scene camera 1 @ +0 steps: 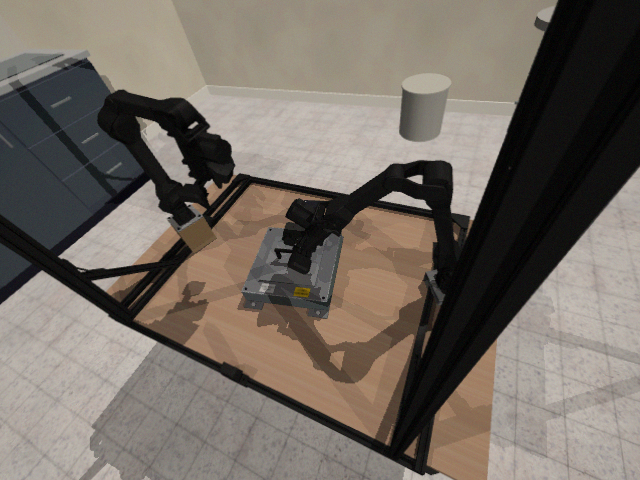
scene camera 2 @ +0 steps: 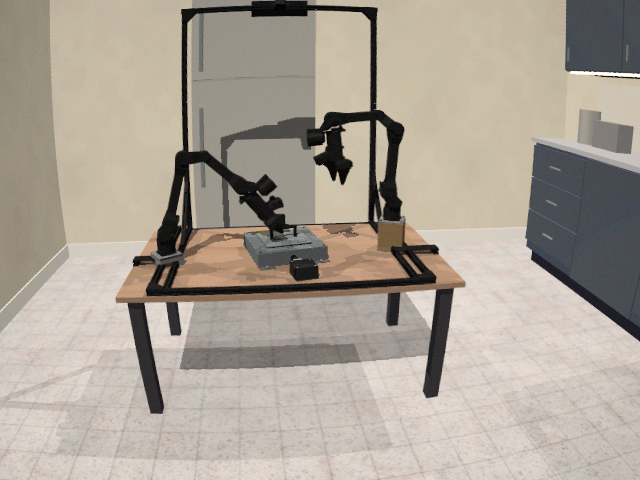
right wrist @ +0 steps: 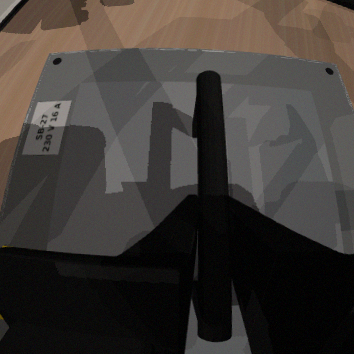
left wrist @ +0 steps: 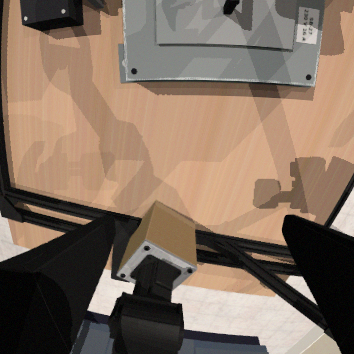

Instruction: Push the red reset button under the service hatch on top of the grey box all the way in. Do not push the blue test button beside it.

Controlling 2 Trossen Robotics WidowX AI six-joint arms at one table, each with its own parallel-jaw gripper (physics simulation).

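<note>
The grey box (scene camera 1: 285,286) (scene camera 2: 270,254) (left wrist: 218,71) (right wrist: 88,228) sits in the middle of the wooden table. Its service hatch (left wrist: 197,33) (right wrist: 137,102) lies flat on top with a black bar handle (right wrist: 210,140) (left wrist: 230,6). My right gripper (scene camera 1: 300,259) (scene camera 2: 277,229) (right wrist: 206,203) is shut on that handle, low over the box. My left gripper (scene camera 1: 218,176) (scene camera 2: 339,178) (left wrist: 199,223) is open and empty, high above the table near its own base. The red and blue buttons are hidden under the hatch.
A small black block (scene camera 2: 304,269) (left wrist: 50,12) sits beside the box. The tan mount block (scene camera 1: 196,233) (scene camera 2: 390,233) (left wrist: 165,232) carries the left arm. Black frame rails (scene camera 1: 223,367) (scene camera 2: 285,287) ring the table. A grey cylinder (scene camera 1: 424,107) stands on the floor behind.
</note>
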